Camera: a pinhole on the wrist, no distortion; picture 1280 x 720 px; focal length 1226.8 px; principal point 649.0 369.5 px. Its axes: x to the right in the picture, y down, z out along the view. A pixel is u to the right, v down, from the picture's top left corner.
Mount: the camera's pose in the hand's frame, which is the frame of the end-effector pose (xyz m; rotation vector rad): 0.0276 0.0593 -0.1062 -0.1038 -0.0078 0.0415
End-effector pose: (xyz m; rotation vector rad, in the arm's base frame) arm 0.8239 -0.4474 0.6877 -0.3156 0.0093 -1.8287
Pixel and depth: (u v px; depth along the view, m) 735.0 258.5 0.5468
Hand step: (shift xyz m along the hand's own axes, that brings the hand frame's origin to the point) 0.0625 0.0683 0.4430
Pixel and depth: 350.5 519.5 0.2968
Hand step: -0.0490 0.1230 0.1848
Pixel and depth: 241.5 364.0 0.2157
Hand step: -0.0461 0.0777 0.1080
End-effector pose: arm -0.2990 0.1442 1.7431 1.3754 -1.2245 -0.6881
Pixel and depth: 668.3 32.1 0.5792
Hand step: 0.0375 -0.0387 0.4864
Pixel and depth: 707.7 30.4 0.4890
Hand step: 0.0517 -0.0235 0.3943
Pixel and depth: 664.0 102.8 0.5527
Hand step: 0.0338 -0.0027 0.4560
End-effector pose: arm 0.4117 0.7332 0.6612 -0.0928 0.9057 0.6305
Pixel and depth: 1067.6 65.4 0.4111
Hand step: 0.1678 0.0064 0.3140
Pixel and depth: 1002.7 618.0 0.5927
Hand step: 0.1875 0.2471 0.4718
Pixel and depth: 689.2 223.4 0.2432
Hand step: 0.0343 0.0560 0.1387
